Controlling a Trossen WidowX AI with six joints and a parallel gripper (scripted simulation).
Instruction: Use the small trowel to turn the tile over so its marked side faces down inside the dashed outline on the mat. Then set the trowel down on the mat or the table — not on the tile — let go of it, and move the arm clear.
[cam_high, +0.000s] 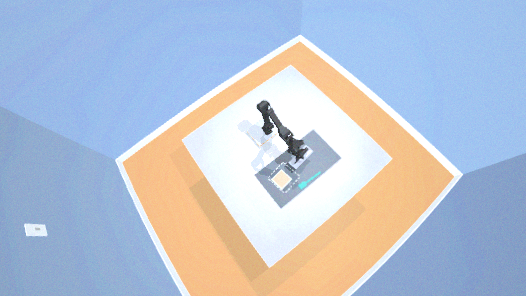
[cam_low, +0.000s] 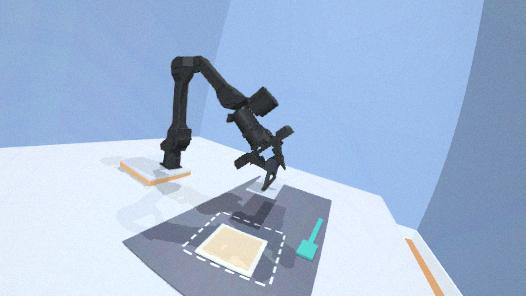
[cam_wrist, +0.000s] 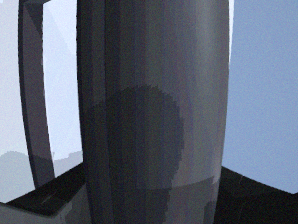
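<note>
My gripper tip is now 150 mm short of the teal trowel, 40 mm to the left of it and 130 mm above it. The rest, counted from my gripper tip: tan tile (20 mm ahead, 200 mm to the right, 130 mm below); then grey mat (10 mm ahead, 30 mm to the right, 150 mm below).
</note>
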